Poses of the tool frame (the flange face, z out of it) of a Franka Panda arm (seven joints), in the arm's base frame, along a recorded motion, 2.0 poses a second.
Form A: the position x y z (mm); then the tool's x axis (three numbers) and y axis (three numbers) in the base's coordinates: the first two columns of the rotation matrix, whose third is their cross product.
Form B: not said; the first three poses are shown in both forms.
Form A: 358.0, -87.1, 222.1, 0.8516, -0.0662, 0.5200, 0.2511, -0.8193, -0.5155
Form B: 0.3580, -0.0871, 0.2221, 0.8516, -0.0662, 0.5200, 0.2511, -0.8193, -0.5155
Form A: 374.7, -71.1, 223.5, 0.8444, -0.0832, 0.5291, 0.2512, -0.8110, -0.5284
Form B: 0.3747, -0.0711, 0.2235, 0.8444, -0.0832, 0.5291, 0.2512, -0.8110, -0.5284
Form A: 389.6, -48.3, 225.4, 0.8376, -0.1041, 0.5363, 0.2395, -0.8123, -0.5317
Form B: 0.3896, -0.0483, 0.2254, 0.8376, -0.1041, 0.5363, 0.2395, -0.8123, -0.5317
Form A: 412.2, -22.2, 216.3, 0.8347, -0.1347, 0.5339, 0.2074, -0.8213, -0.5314
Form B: 0.4122, -0.0222, 0.2163, 0.8347, -0.1347, 0.5339, 0.2074, -0.8213, -0.5314
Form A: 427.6, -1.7, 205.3, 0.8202, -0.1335, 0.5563, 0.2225, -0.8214, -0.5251
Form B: 0.4276, -0.0017, 0.2053, 0.8202, -0.1335, 0.5563, 0.2225, -0.8214, -0.5251
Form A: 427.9, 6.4, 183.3, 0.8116, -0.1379, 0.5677, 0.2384, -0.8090, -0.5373
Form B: 0.4279, 0.0064, 0.1833, 0.8116, -0.1379, 0.5677, 0.2384, -0.8090, -0.5373
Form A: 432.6, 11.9, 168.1, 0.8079, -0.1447, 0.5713, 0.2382, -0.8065, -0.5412
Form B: 0.4326, 0.0119, 0.1681, 0.8079, -0.1447, 0.5713, 0.2382, -0.8065, -0.5412
